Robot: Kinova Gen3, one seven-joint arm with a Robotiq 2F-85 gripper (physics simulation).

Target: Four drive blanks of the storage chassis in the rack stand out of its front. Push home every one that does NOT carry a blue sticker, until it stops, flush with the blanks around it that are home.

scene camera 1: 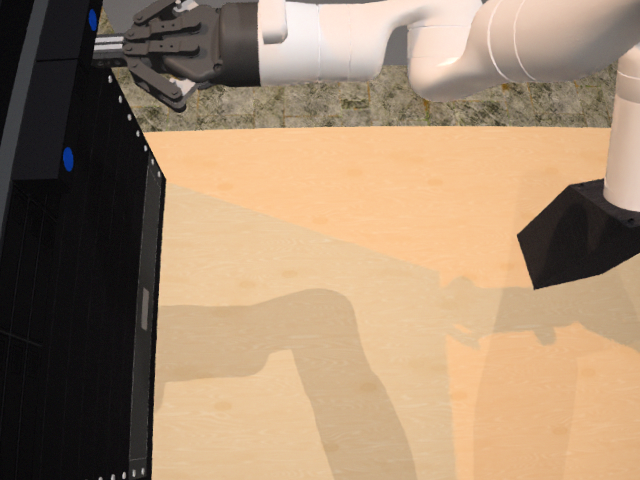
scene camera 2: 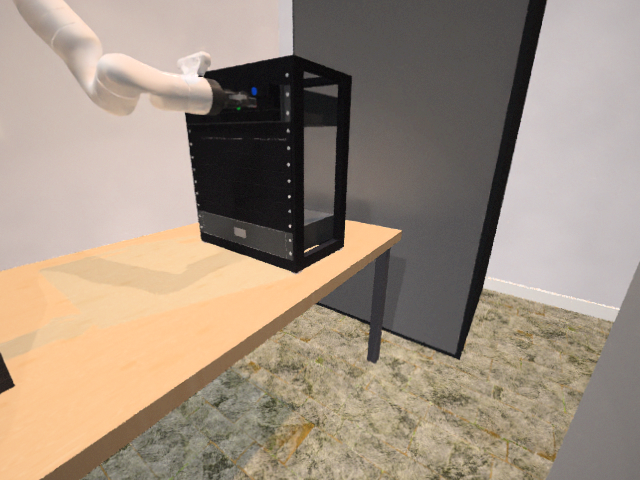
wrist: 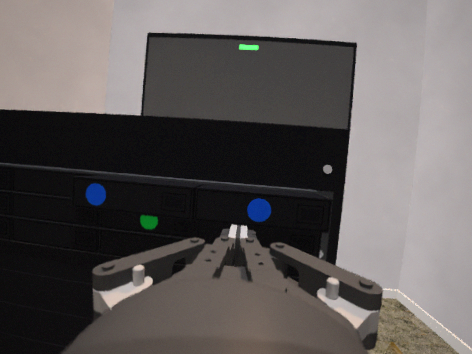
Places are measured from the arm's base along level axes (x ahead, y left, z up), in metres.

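Pixels of known places: gripper, fingertip midpoint: (scene camera 1: 85, 52) (scene camera 2: 254, 102) (wrist: 238, 234); arm's base at its link origin: (scene camera 1: 637, 196).
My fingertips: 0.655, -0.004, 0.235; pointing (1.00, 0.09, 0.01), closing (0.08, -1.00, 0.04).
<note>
For each thing: its top centre in the pictures, then the offset to it from my fingertips, as dx, dy, dz. Level surfaces: height alone.
- green sticker at its top centre: (wrist: 149, 211) (scene camera 2: 238, 102) +0.016, +0.094, +0.007
- grey panel at its top centre: (scene camera 1: 132, 302) (scene camera 2: 240, 220) +0.033, +0.151, -0.359
- wooden table at its surface level: dz -0.495
The black rack (scene camera 1: 161, 206) (scene camera 2: 296, 155) (wrist: 175, 145) holds the storage chassis near its top. Two blanks with blue stickers, the left one (scene camera 1: 43, 113) (wrist: 135, 197) and the right one (scene camera 1: 64, 31) (wrist: 215, 200), stand out in the chassis's upper row. A green sticker (scene camera 2: 238, 108) (wrist: 148, 222) shows on a blank one row below the left blue one; that blank looks set farther back, its exact depth unclear. My gripper (scene camera 1: 96, 50) (scene camera 2: 254, 101) (wrist: 238, 234) is shut and empty, its tips at the blank below the right blue one. They hide most of that blank's face; contact and depth are unclear.
A grey panel (scene camera 2: 248, 236) fills the rack's bottom. The rack stands on the wooden table (scene camera 1: 310, 206) (scene camera 2: 155, 330). A tall dark cabinet (scene camera 2: 413, 155) (wrist: 200, 80) stands behind it. The blue-stickered blanks project directly above the fingertips and to their upper left in the wrist view.
</note>
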